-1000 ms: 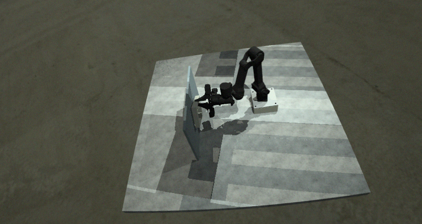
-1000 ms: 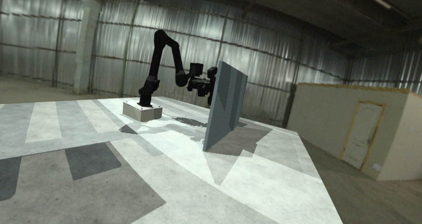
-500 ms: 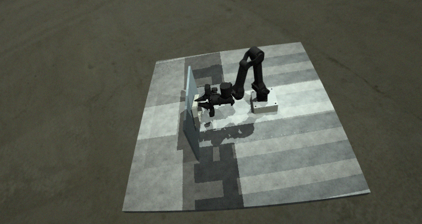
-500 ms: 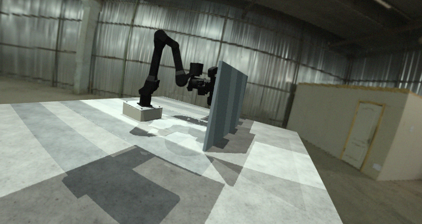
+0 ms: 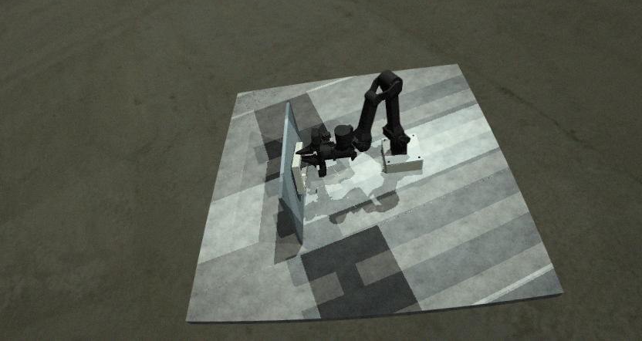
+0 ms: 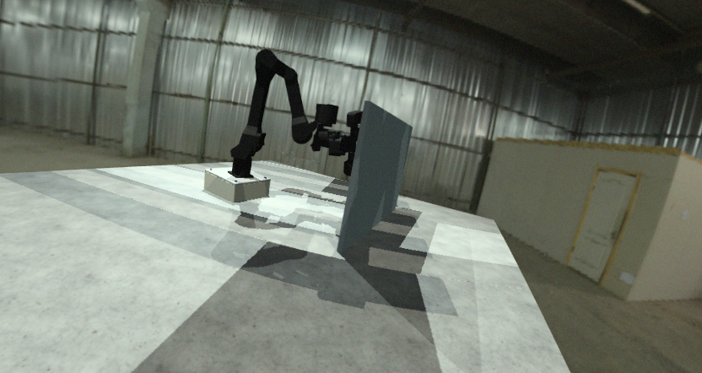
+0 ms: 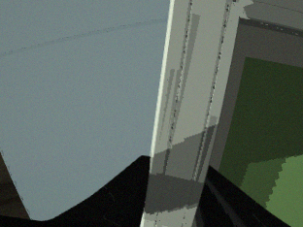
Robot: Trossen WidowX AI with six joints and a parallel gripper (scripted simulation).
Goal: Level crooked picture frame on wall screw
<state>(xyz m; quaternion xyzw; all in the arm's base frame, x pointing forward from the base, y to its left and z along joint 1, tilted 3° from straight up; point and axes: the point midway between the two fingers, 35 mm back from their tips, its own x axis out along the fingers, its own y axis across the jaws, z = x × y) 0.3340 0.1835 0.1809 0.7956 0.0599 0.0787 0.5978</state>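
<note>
The picture frame is 50 mm below my gripper tip and 20 mm to the left of it. Round my gripper tip: grey-blue wall panel: 60 mm below, 20 mm to the left, 10 mm ahead.
</note>
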